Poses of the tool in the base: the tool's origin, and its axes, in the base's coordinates. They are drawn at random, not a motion.
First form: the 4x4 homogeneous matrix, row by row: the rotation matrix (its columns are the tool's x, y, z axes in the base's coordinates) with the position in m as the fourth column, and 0 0 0 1 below. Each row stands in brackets.
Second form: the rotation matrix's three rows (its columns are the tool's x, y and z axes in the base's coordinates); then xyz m. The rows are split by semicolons. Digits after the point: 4 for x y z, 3 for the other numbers.
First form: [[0.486, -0.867, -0.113, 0.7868], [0.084, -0.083, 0.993, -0.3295], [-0.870, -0.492, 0.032, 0.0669], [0, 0, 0, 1]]
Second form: 0.486, -0.867, -0.113; 0.084, -0.083, 0.993; -0.870, -0.492, 0.032; 0.7868, -0.3295, 0.0669
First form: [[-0.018, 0.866, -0.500, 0.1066], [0.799, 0.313, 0.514, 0.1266], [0.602, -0.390, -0.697, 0.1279], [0, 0, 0, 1]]
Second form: -0.018, 0.866, -0.500; 0.799, 0.313, 0.514; 0.602, -0.390, -0.697; 0.1066, 0.1266, 0.1279
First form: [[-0.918, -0.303, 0.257, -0.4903], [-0.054, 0.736, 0.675, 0.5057], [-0.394, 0.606, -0.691, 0.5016], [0, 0, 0, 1]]
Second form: -0.918, -0.303, 0.257; -0.054, 0.736, 0.675; -0.394, 0.606, -0.691; -0.4903, 0.5057, 0.5016
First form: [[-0.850, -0.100, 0.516, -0.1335], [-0.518, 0.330, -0.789, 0.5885], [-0.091, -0.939, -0.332, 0.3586], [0, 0, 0, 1]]
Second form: -0.850, -0.100, 0.516; -0.518, 0.330, -0.789; -0.091, -0.939, -0.332; -0.1335, 0.5885, 0.3586
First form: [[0.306, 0.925, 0.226, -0.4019], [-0.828, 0.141, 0.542, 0.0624], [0.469, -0.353, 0.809, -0.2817], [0, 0, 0, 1]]
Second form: 0.306, 0.925, 0.226; -0.828, 0.141, 0.542; 0.469, -0.353, 0.809; -0.4019, 0.0624, -0.2817
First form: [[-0.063, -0.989, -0.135, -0.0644], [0.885, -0.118, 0.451, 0.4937], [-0.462, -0.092, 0.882, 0.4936], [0, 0, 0, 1]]
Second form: -0.063, -0.989, -0.135; 0.885, -0.118, 0.451; -0.462, -0.092, 0.882; -0.0644, 0.4937, 0.4936
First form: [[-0.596, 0.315, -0.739, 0.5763], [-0.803, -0.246, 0.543, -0.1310], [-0.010, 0.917, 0.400, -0.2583], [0, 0, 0, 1]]
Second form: -0.596, 0.315, -0.739; -0.803, -0.246, 0.543; -0.010, 0.917, 0.400; 0.5763, -0.1310, -0.2583
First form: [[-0.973, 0.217, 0.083, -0.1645], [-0.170, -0.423, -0.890, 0.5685], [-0.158, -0.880, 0.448, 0.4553], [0, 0, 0, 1]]
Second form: -0.973, 0.217, 0.083; -0.170, -0.423, -0.890; -0.158, -0.880, 0.448; -0.1645, 0.5685, 0.4553
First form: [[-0.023, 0.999, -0.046, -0.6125], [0.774, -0.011, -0.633, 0.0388], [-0.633, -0.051, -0.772, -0.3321], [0, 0, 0, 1]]
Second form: -0.023, 0.999, -0.046; 0.774, -0.011, -0.633; -0.633, -0.051, -0.772; -0.6125, 0.0388, -0.3321
